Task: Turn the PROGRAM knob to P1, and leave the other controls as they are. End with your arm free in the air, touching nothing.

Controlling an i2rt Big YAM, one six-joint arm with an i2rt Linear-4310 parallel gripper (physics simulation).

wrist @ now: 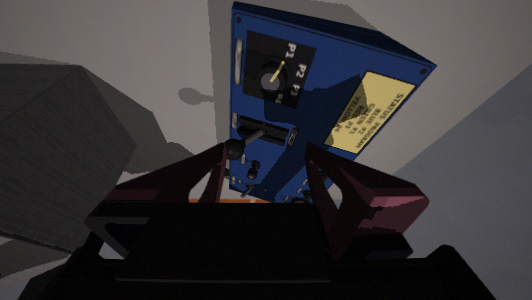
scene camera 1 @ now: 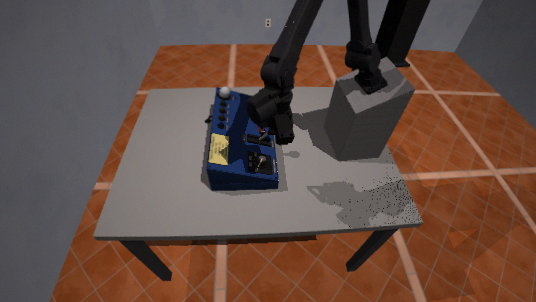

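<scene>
The blue control panel stands on the table. Its PROGRAM knob is round and dark, with a yellow pointer line aimed at the P1 label in the wrist view. My gripper is open and empty, away from the knob, over the panel's middle part. The lever with a black ball end shows beside the left fingertip in the wrist view; whether they touch I cannot tell.
A yellow status label is on the panel. A small toggle shows between the fingers. The white dome is at the panel's far end. A grey block carries the arm's base on the table.
</scene>
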